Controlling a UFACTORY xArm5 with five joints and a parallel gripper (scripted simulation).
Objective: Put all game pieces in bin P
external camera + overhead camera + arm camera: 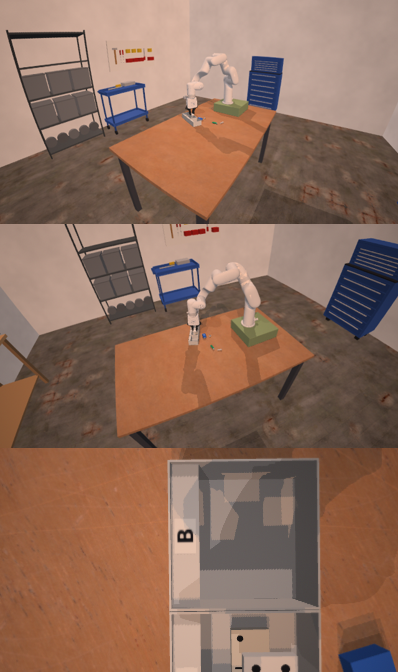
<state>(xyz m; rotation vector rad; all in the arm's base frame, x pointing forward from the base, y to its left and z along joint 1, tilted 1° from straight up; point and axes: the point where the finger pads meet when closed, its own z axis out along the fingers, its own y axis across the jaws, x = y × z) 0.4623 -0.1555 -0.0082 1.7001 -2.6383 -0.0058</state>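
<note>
Now: hand 1 cm short of the bin marked P and 7 cm above it. The rest, counted from my hand: hex nut (12 cm behind, 7 cm to the left, 8 cm below); then blue block battery (7 cm behind, 6 cm to the left, 8 cm below); then cream domino (8 cm below).
</note>
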